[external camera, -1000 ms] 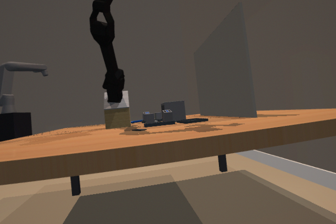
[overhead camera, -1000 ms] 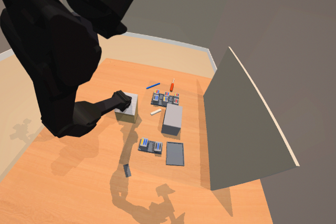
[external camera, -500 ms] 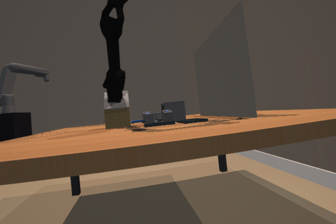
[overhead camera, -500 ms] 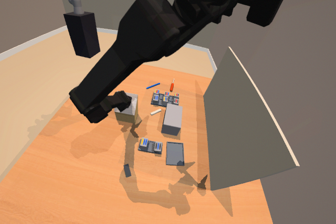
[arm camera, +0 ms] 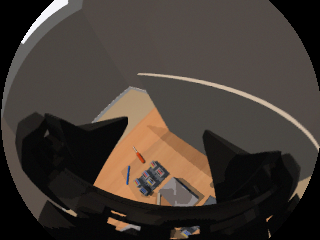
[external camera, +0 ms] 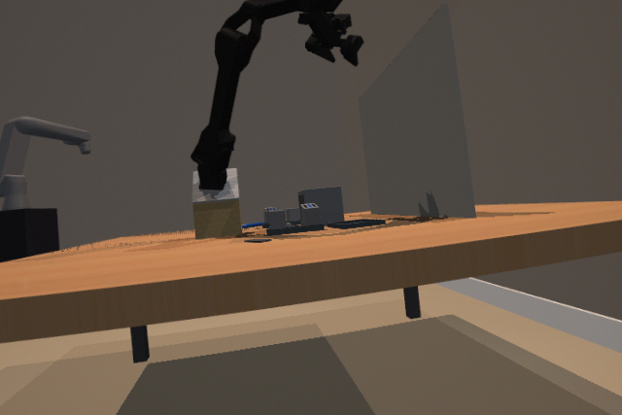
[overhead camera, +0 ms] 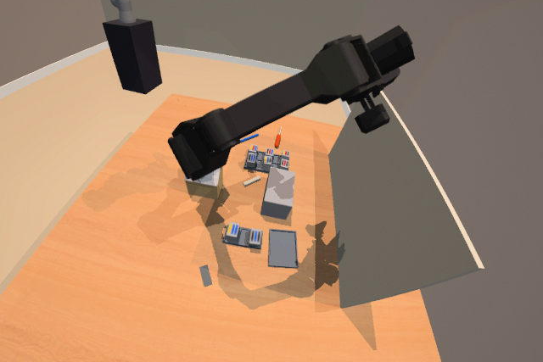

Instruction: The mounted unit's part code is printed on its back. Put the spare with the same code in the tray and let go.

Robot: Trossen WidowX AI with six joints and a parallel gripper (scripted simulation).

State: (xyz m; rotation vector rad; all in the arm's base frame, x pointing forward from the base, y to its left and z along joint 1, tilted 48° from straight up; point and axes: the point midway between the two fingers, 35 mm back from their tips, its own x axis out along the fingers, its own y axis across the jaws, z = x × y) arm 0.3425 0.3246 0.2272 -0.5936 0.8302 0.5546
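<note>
The grey spare unit lies 170 mm behind my gripper tip, 230 mm to the right of it and 430 mm below it. From my gripper tip the other things lie so: tall grey panel (130 mm ahead, 20 mm to the right, 250 mm below); then grey tray (60 mm behind, 220 mm to the right, 470 mm below); then grey mounted unit (130 mm behind, 30 mm to the right, 420 mm below).
</note>
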